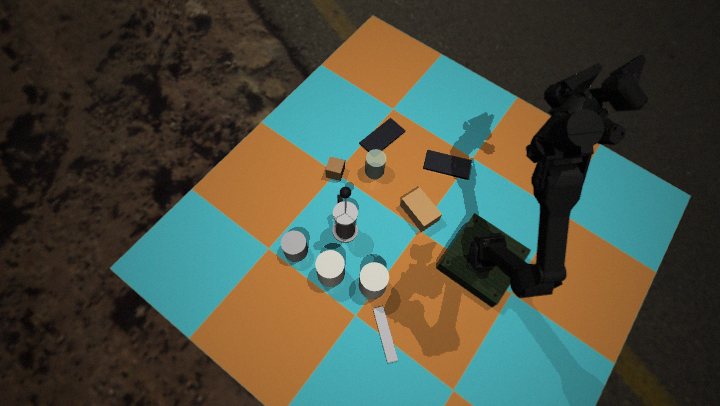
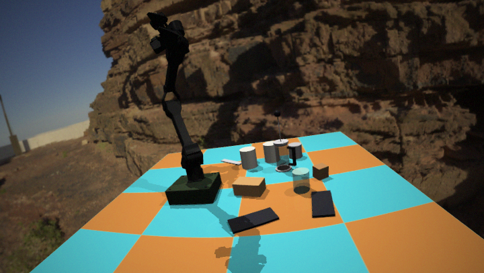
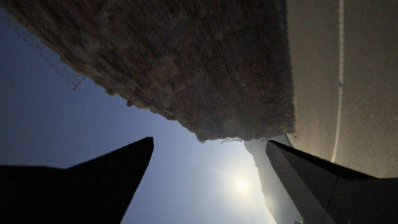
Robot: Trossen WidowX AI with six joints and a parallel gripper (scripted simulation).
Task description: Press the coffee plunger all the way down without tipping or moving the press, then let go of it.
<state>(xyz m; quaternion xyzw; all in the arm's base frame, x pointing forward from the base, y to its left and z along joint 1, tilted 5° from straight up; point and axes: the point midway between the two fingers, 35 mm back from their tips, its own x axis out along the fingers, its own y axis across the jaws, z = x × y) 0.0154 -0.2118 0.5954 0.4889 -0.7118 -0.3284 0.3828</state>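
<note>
My gripper tip is 550 mm above the coffee press, 400 mm short of it and 270 mm to the right of it. The rest, counted from my gripper tip: brown cube: 650 mm below, 520 mm ahead, 130 mm to the left; white strip: 670 mm below, 500 mm to the left, 140 mm ahead; cardboard box: 650 mm below, 220 mm ahead, 120 mm to the left.
</note>
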